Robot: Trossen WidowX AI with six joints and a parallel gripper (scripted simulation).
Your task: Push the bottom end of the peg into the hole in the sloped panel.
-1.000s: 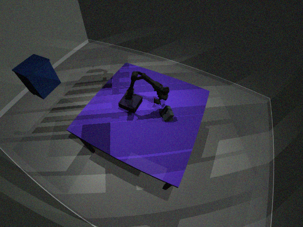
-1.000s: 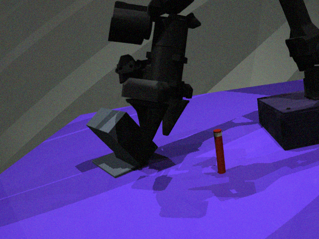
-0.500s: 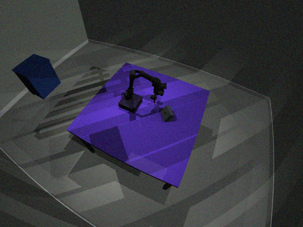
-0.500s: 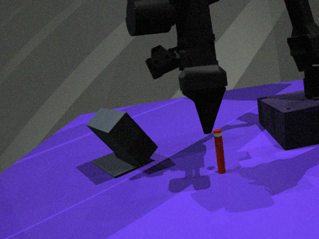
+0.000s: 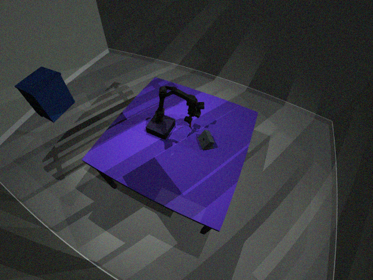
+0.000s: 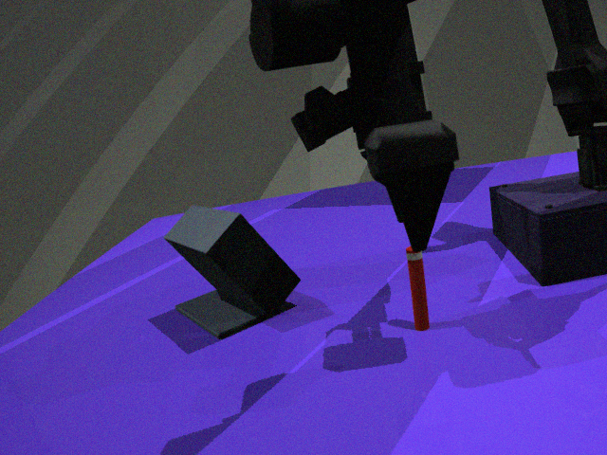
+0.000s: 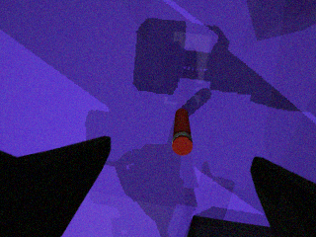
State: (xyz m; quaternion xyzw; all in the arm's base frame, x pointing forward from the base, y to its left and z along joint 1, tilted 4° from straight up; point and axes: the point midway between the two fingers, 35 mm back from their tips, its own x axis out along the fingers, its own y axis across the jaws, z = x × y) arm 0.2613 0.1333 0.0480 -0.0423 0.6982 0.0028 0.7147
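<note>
Right now my gripper tip is 4 cm above the red peg. From my gripper tip the other things lie so: grey sloped panel: 20 cm ahead, 12 cm to the right, 3 cm below; grey foot plate: 22 cm ahead, 10 cm to the right, 9 cm below.
</note>
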